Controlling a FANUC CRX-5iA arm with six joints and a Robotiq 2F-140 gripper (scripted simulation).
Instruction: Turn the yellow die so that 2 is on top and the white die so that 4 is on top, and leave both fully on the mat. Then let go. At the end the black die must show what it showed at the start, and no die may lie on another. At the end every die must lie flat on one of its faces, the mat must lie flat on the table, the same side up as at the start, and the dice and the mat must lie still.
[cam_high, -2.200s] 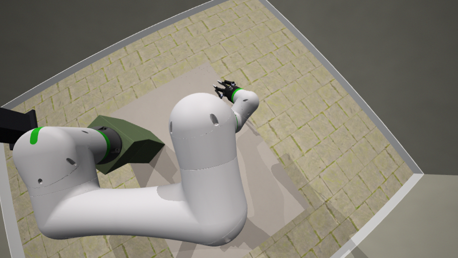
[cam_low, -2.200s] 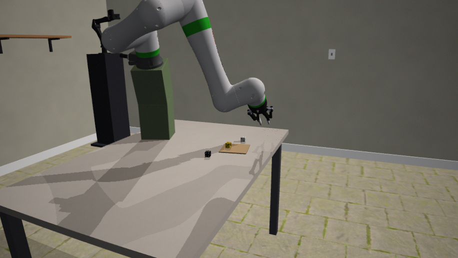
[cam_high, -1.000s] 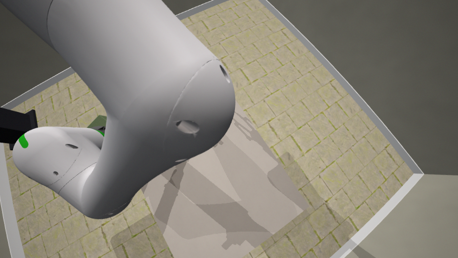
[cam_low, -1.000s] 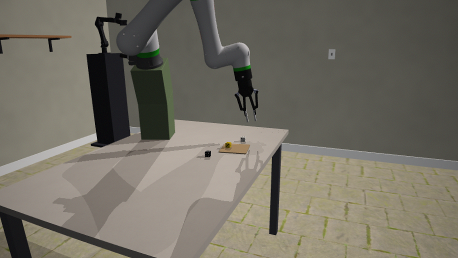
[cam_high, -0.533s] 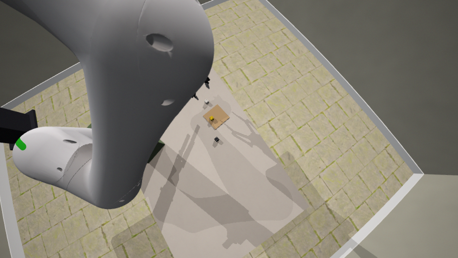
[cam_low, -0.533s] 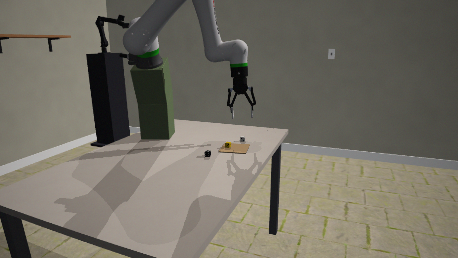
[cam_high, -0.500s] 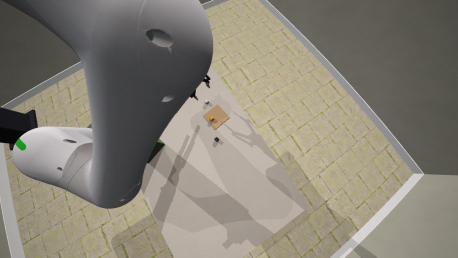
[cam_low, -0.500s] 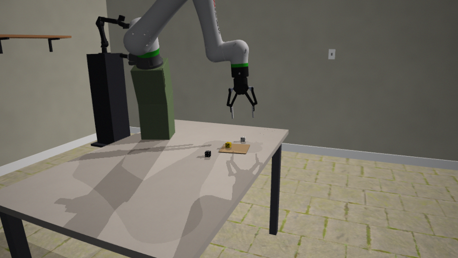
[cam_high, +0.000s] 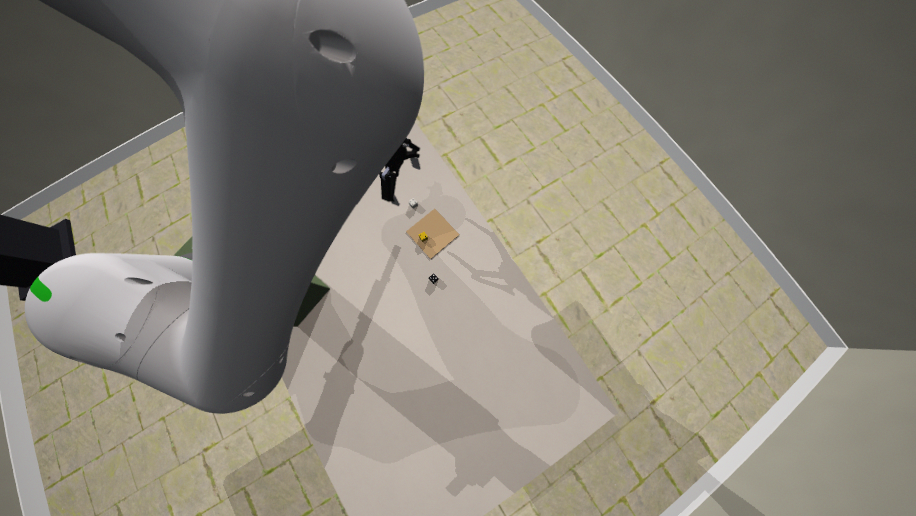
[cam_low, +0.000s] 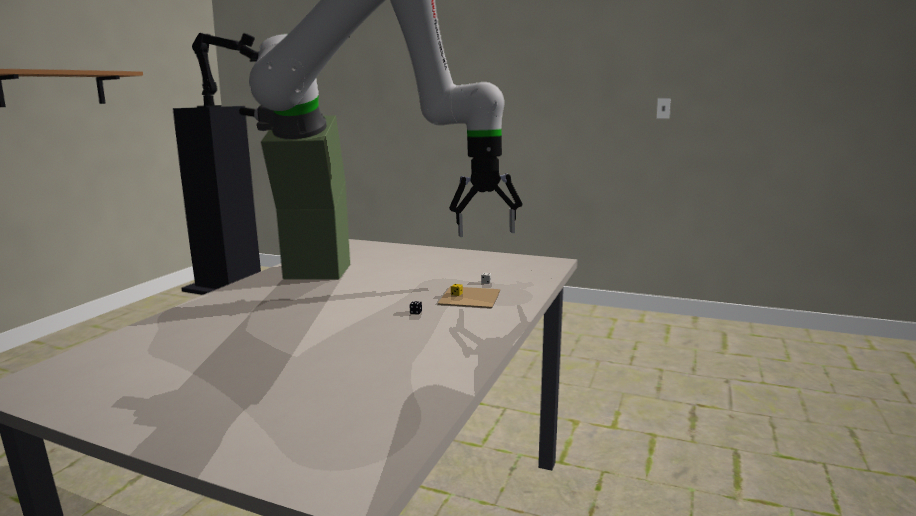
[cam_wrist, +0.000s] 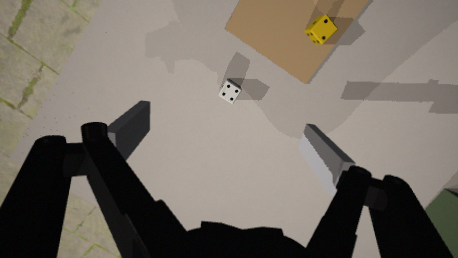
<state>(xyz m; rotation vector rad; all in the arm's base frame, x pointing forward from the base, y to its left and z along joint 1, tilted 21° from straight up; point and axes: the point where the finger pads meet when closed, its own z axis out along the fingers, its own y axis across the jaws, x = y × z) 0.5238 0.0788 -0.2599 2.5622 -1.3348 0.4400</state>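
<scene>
Now: the white die 14 cm below my hand and 1 cm to the right of it. From my hand the other things lie so: tan mat (15 cm below, 14 cm to the right, 1 cm ahead); then black die (30 cm to the right, 14 cm below, 8 cm behind); then yellow die (14 cm to the right, 13 cm below, 3 cm behind).
</scene>
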